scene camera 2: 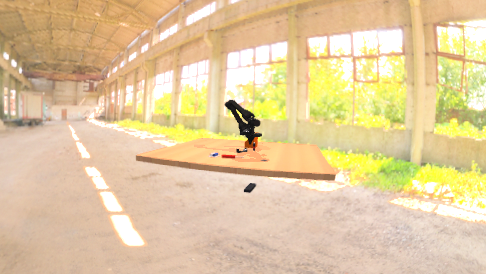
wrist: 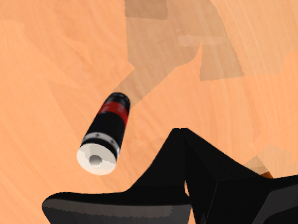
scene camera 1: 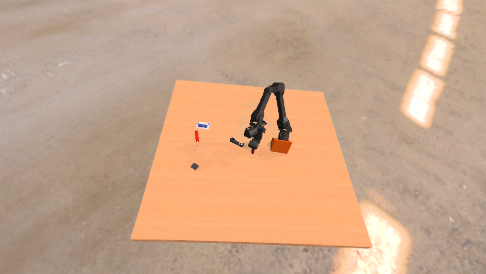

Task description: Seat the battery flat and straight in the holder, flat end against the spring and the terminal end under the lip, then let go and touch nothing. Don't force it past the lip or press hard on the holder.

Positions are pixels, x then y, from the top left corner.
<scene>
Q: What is my gripper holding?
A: Nothing.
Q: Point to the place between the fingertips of my gripper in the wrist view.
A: At 179, 135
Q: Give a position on a battery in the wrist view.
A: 101, 145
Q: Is my gripper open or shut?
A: Shut.
</scene>
